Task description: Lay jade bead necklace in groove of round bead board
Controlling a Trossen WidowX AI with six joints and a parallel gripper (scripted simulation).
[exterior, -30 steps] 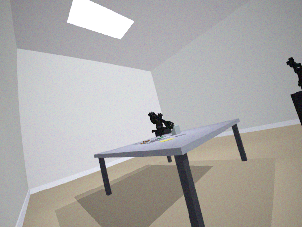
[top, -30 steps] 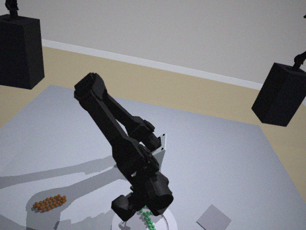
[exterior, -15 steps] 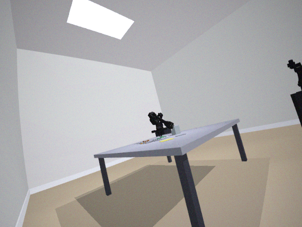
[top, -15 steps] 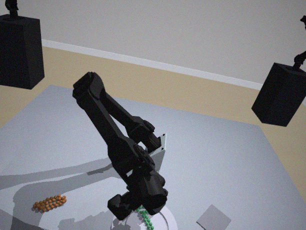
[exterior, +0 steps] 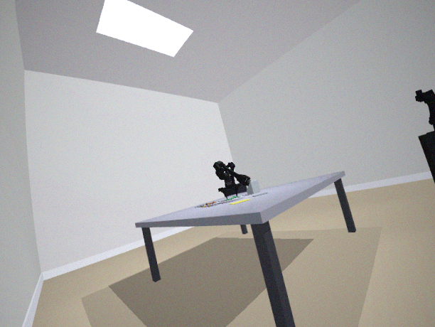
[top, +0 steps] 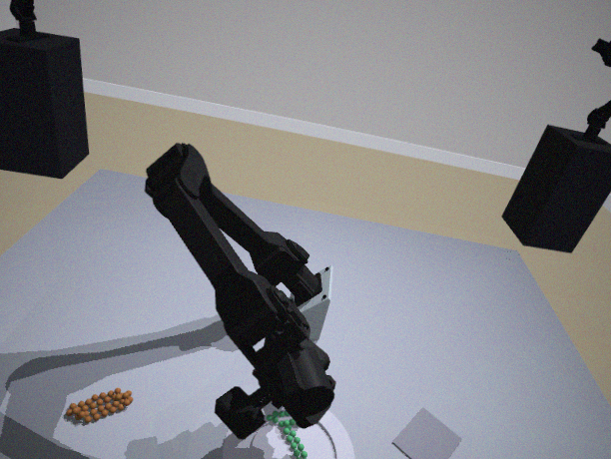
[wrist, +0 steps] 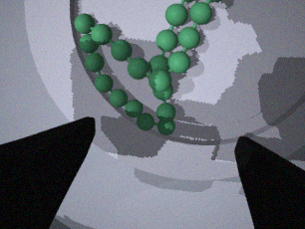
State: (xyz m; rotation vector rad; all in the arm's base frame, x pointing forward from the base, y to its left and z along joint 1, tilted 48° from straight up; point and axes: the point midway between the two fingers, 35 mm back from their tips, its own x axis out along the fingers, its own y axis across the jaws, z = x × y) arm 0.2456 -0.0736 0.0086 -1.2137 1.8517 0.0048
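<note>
The round bead board lies 5 cm ahead of my gripper tip, 4 cm to the left of it and 1 cm below it. Round my gripper tip: yellow strip: 25 cm ahead, 26 cm to the left, 2 cm below; then flat grey square: 1 cm ahead, 27 cm to the left, 2 cm below.
</note>
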